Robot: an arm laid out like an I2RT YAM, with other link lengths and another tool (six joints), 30 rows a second.
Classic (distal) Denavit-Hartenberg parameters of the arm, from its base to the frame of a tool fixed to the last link. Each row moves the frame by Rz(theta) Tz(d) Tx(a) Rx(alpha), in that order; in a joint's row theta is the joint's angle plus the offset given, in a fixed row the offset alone. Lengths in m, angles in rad.
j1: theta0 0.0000  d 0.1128  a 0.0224  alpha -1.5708
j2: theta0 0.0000  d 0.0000  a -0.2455  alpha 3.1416
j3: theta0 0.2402  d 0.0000  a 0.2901  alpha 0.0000
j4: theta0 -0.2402  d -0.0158  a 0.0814  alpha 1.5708
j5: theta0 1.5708  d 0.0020  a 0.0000  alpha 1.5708
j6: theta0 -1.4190  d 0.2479  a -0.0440  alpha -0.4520
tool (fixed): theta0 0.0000  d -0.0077  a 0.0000  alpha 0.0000
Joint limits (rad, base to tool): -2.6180..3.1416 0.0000..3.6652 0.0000..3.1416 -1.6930..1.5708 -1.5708..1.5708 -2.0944..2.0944
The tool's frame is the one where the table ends.
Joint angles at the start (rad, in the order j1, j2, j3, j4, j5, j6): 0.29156 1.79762 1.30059 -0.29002 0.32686 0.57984
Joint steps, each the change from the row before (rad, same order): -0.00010 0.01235 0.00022 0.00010 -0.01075 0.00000; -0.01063 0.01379 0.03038 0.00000 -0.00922 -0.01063; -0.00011 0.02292 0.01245 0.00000 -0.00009 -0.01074; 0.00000 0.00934 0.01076 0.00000 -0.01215 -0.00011; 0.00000 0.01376 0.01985 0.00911 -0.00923 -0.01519; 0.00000 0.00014 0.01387 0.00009 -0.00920 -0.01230; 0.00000 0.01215 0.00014 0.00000 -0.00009 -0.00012; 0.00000 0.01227 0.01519 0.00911 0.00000 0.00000; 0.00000 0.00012 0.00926 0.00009 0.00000 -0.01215
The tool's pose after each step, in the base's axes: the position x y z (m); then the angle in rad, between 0 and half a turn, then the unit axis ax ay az. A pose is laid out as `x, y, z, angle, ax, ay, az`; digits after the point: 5 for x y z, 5 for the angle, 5 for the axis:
0.54499, 0.13343, 0.02197, 2.85301, 0.87896, -0.34319, 0.33115
0.55417, 0.13185, 0.02869, 2.86130, 0.87703, -0.34311, 0.33630
0.55592, 0.13198, 0.02199, 2.85053, 0.88004, -0.33762, 0.33398
0.55802, 0.13561, 0.02168, 2.86064, 0.88164, -0.33494, 0.33244
0.56457, 0.13933, 0.02502, 2.86953, 0.88191, -0.32802, 0.33857
0.56823, 0.14229, 0.03130, 2.87881, 0.88203, -0.32214, 0.34388
0.56728, 0.14203, 0.02453, 2.87217, 0.88420, -0.32087, 0.33947
0.57310, 0.14371, 0.02691, 2.87883, 0.88205, -0.32207, 0.34389
0.57571, 0.14407, 0.03122, 2.87844, 0.88154, -0.31793, 0.34902

